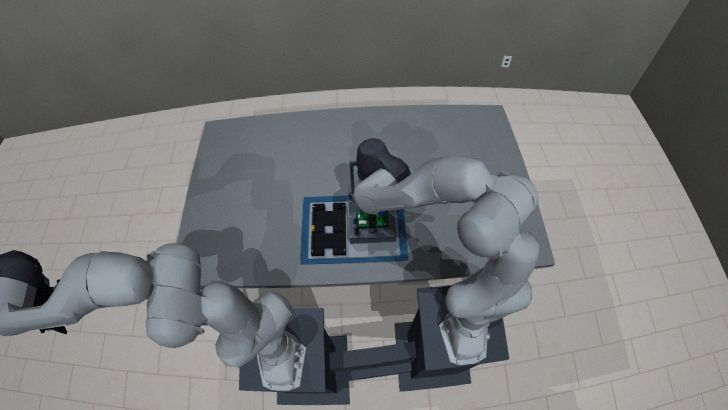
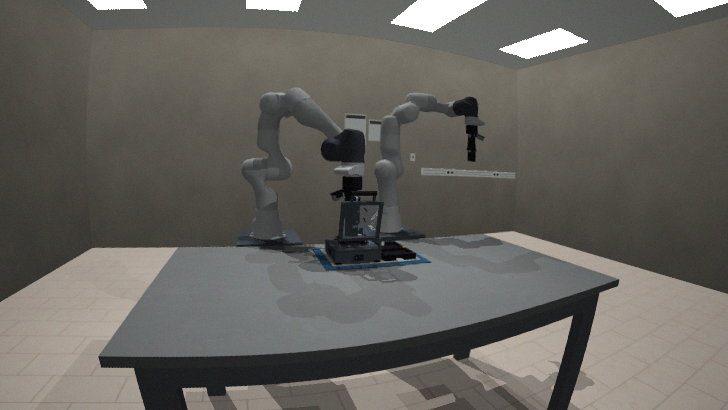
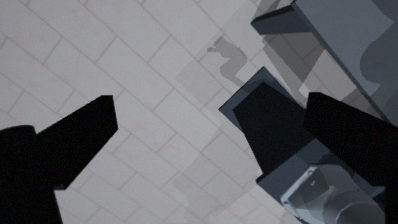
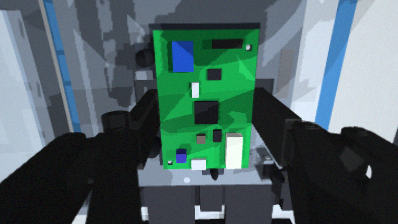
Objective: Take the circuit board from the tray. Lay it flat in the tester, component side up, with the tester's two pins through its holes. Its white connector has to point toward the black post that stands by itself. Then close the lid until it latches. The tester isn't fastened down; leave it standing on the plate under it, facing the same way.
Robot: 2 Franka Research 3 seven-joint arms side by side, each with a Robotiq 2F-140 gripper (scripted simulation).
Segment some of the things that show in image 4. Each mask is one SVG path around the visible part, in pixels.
My right gripper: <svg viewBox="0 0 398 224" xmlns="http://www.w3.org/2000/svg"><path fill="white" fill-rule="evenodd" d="M158 90L148 89L130 112L119 110L103 114L101 116L103 129L95 137L86 138L86 135L81 132L69 132L58 136L1 181L0 224L72 224L91 190L92 193L85 224L143 224L137 169L144 170L160 127ZM254 88L251 123L279 167L287 167L285 183L289 183L295 224L398 224L398 146L370 130L357 126L343 127L340 134L330 133L315 122L302 120L301 117L263 87Z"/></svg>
A tester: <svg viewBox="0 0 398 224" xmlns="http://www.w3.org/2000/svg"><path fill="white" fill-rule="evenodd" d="M92 191L89 193L78 215L87 215ZM289 183L285 183L287 169L279 169L282 167L279 167L253 124L251 125L248 168L208 168L206 170L163 169L161 129L159 127L144 170L138 170L140 186L272 184L271 191L280 199L286 199ZM52 0L81 132L85 133L86 138L95 137L103 129L101 122L103 114L119 110L130 112L148 89L157 89L153 30L259 29L255 87L263 87L291 109L307 0ZM38 0L0 0L0 182L49 144L50 141L64 133L70 132Z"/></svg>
A green circuit board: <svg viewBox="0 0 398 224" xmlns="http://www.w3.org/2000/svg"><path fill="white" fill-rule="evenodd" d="M259 29L153 30L163 169L206 170L208 168L248 168Z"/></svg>
